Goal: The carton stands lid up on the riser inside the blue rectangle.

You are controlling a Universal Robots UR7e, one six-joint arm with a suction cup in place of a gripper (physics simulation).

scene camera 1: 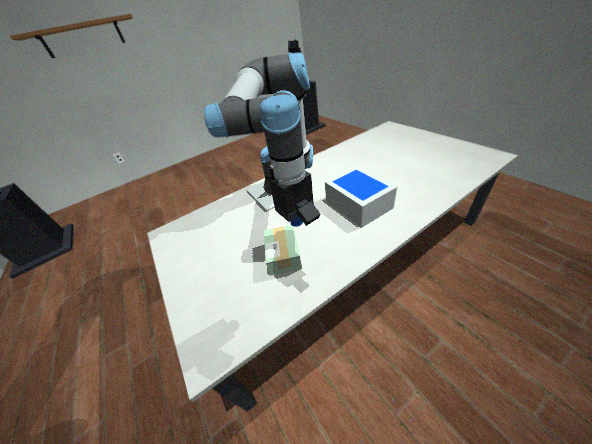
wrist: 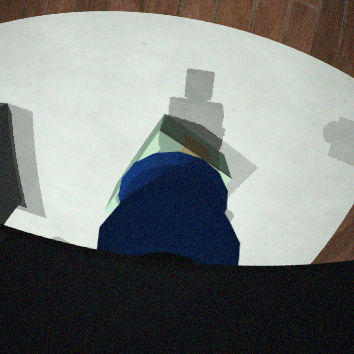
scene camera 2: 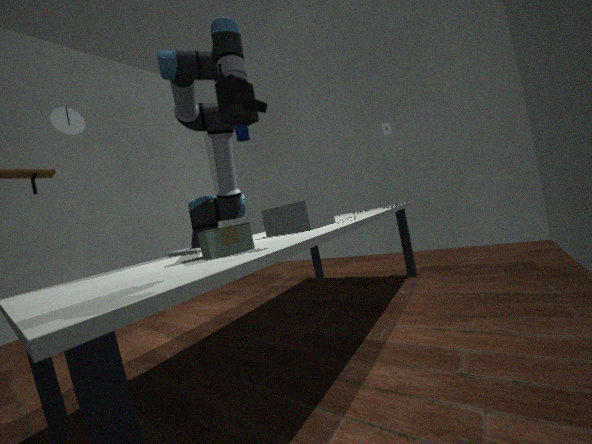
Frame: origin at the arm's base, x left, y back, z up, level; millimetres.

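Where they show: hand, tool point: (scene camera 1: 296, 222) (wrist: 172, 202) (scene camera 2: 243, 139).
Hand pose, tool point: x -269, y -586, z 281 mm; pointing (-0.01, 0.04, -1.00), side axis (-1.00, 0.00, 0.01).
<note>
Each offset is from my tool point to the top centre of the thing. Level surfaces: height alone.
The green carton @(dx +10, dy +167, dz -218 mm) (scene camera 1: 288, 245) (scene camera 2: 227, 241) (wrist: 167, 142) with an orange tape band stands on the white table @(dz -297 mm) (scene camera 1: 200, 290), its top face with the white label up. In the wrist view the blue cup hides much of it. The grey-white riser @(dx +455, dy +166, dz -177 mm) (scene camera 1: 377, 207) (scene camera 2: 286, 218) (wrist: 9, 170) stands apart from it, further right in scene camera 1. The blue rectangle @(dx +455, dy +166, dz -177 mm) (scene camera 1: 360, 185) lies on the riser's top, with no carton on it. My gripper (scene camera 1: 297, 223) (scene camera 2: 242, 134) (wrist: 172, 175), a blue suction cup, is open, holds nothing and hangs well above the carton.
A flat pale plate (scene camera 1: 261, 197) lies by the arm's base near the table's back edge. The black wrist housing (scene camera 1: 292, 195) (scene camera 2: 235, 100) with a jutting block sits above the cup. Arm shadows fall across the table around the carton.
</note>
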